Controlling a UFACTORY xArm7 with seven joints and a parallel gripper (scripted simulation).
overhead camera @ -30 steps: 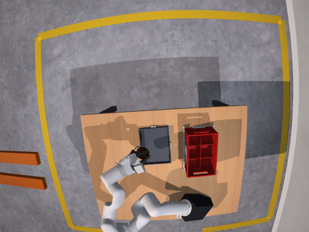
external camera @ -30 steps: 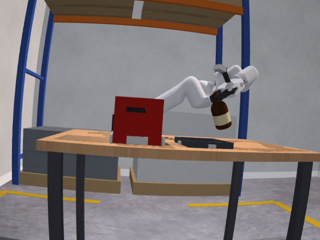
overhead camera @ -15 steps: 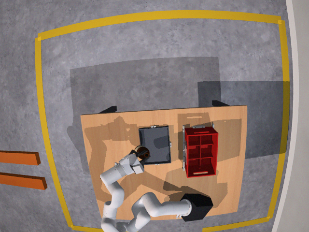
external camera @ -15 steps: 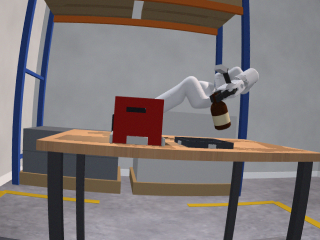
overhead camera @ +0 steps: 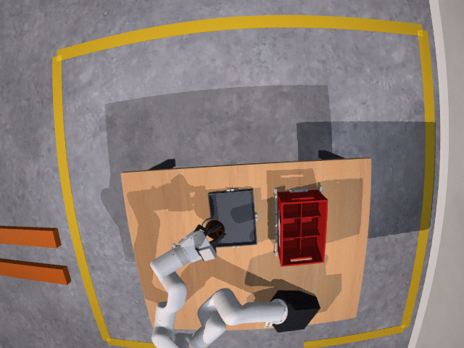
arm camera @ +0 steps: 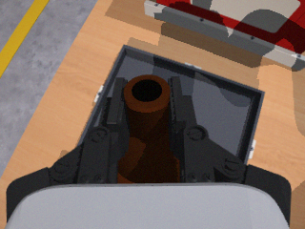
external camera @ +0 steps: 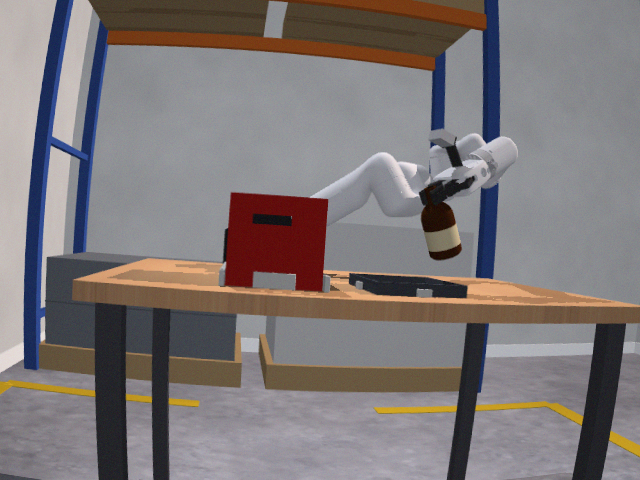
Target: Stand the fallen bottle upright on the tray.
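The brown bottle is 10 mm behind my hand, 10 mm to the left of it and 50 mm below it. The rest, counted from my hand: dark grey tray 50 mm to the right, 200 mm below; then red crate 70 mm ahead, 330 mm to the right, 120 mm below.
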